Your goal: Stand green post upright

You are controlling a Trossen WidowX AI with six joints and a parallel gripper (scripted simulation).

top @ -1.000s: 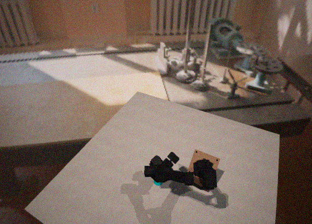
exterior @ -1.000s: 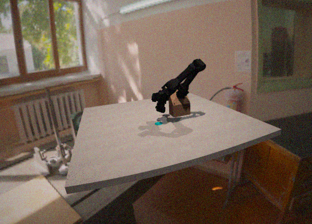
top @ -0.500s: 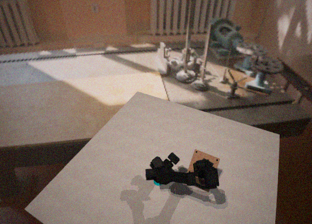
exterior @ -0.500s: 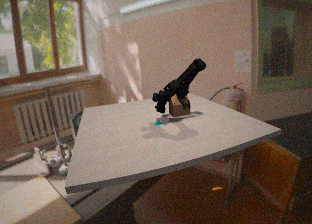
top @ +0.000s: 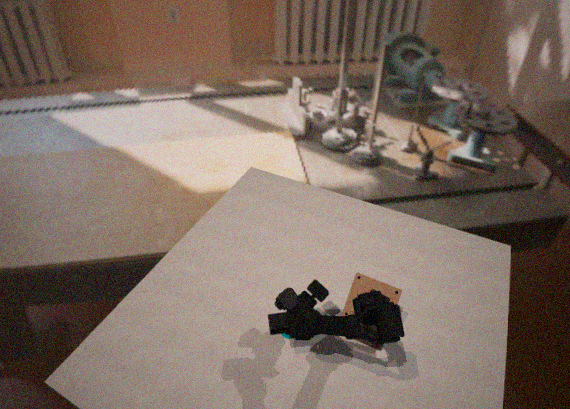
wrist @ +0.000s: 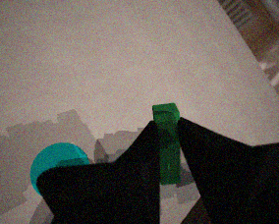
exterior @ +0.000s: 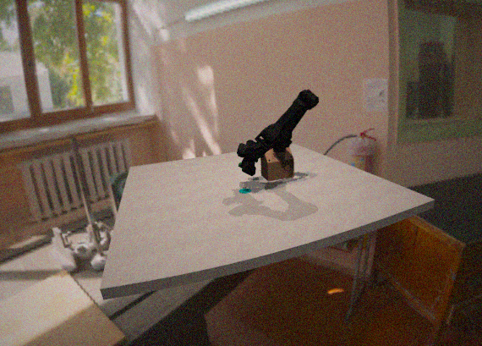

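Now: the cyan circle 6 cm to the left of my gripper tip and 11 cm below it. Also, from my gripper tip: green post 2 cm behind, 1 cm below.
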